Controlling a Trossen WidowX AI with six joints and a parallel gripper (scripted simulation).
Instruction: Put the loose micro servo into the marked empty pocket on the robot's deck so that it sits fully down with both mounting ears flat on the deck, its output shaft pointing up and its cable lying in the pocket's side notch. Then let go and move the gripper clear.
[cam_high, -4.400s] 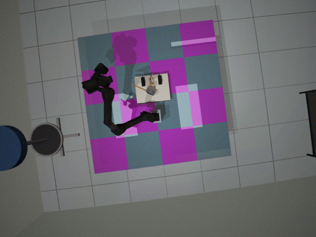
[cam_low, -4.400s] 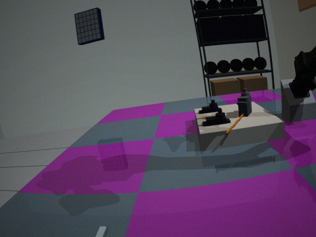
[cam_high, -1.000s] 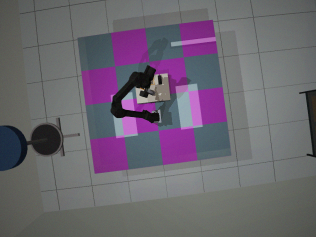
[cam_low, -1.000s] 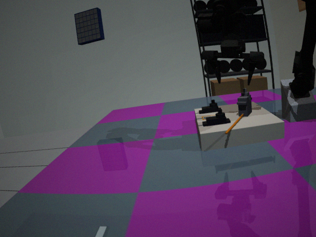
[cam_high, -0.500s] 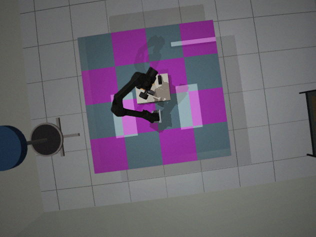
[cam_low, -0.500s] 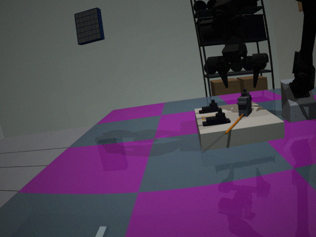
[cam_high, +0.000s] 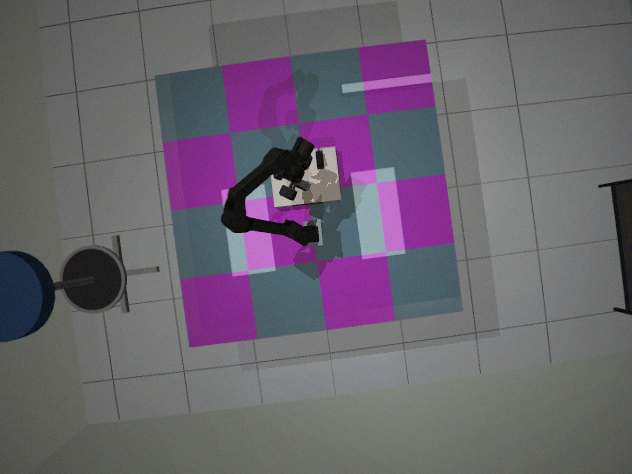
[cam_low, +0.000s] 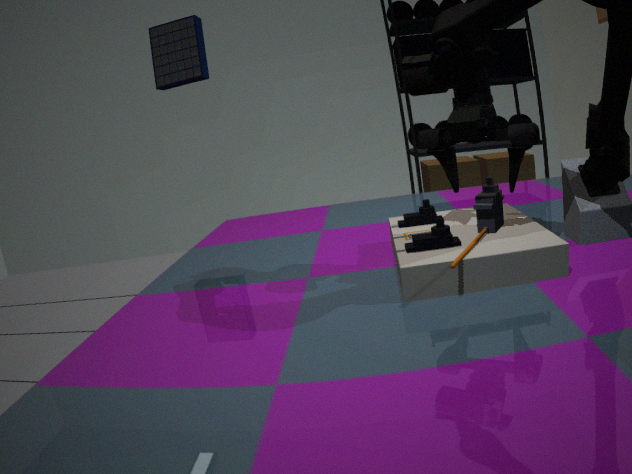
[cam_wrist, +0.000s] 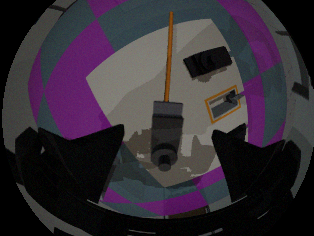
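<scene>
My gripper tip is 80 mm above the beige deck, 30 mm to the left of it and 10 mm past it.
</scene>
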